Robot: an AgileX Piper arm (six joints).
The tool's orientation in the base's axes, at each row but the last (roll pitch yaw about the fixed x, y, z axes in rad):
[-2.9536, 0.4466, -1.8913]
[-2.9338, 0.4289, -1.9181]
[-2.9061, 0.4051, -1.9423]
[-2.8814, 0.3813, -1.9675]
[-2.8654, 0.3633, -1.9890]
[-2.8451, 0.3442, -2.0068]
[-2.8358, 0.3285, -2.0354]
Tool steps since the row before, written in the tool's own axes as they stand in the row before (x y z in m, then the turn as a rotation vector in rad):
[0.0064, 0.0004, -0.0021, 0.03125, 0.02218, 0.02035]
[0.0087, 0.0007, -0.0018, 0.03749, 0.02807, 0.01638]
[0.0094, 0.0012, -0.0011, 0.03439, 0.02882, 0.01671]
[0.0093, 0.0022, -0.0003, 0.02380, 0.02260, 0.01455]
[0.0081, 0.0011, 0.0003, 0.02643, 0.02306, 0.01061]
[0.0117, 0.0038, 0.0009, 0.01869, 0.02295, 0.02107]
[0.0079, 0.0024, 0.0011, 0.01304, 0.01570, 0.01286]
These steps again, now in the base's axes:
[-0.0028, -0.0060, -0.0010, -0.02267, -0.01119, -0.03527]
[-0.0039, -0.0077, -0.0021, -0.03116, -0.01533, -0.03543]
[-0.0046, -0.0078, -0.0030, -0.03067, -0.01226, -0.03467]
[-0.0053, -0.0070, -0.0037, -0.02237, -0.00656, -0.02730]
[-0.0039, -0.0063, -0.0034, -0.02528, -0.00938, -0.02481]
[-0.0074, -0.0080, -0.0058, -0.01792, -0.00106, -0.03159]
[-0.0048, -0.0053, -0.0042, -0.01300, -0.00116, -0.02029]

